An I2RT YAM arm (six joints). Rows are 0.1 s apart.
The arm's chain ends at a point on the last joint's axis. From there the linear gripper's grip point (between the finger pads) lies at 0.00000 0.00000 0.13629 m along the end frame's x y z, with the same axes.
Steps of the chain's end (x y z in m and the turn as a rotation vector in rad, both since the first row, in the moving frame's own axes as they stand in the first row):
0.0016, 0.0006, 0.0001, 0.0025, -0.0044, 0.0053
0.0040, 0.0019, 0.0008, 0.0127, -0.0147, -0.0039
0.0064, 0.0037, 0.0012, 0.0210, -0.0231, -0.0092
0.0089, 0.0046, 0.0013, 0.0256, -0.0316, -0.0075
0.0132, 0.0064, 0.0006, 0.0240, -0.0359, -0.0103
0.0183, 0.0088, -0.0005, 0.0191, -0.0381, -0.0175
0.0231, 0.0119, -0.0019, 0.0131, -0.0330, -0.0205
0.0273, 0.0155, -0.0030, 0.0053, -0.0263, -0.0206
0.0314, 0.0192, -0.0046, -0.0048, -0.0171, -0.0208
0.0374, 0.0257, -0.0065, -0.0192, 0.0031, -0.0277
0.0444, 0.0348, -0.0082, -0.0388, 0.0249, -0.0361
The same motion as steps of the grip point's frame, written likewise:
0.0010, 0.0003, 0.0001, 0.0025, -0.0044, 0.0053
0.0020, 0.0002, 0.0008, 0.0127, -0.0147, -0.0039
0.0032, 0.0009, 0.0011, 0.0210, -0.0231, -0.0092
0.0046, 0.0011, 0.0012, 0.0256, -0.0316, -0.0075
0.0083, 0.0032, 0.0005, 0.0240, -0.0359, -0.0103
0.0131, 0.0062, -0.0006, 0.0191, -0.0381, -0.0175
0.0186, 0.0102, -0.0020, 0.0131, -0.0330, -0.0205
0.0237, 0.0148, -0.0030, 0.0053, -0.0263, -0.0206
0.0291, 0.0199, -0.0046, -0.0048, -0.0171, -0.0208
0.0379, 0.0283, -0.0065, -0.0192, 0.0031, -0.0277
0.0479, 0.0400, -0.0083, -0.0388, 0.0249, -0.0361

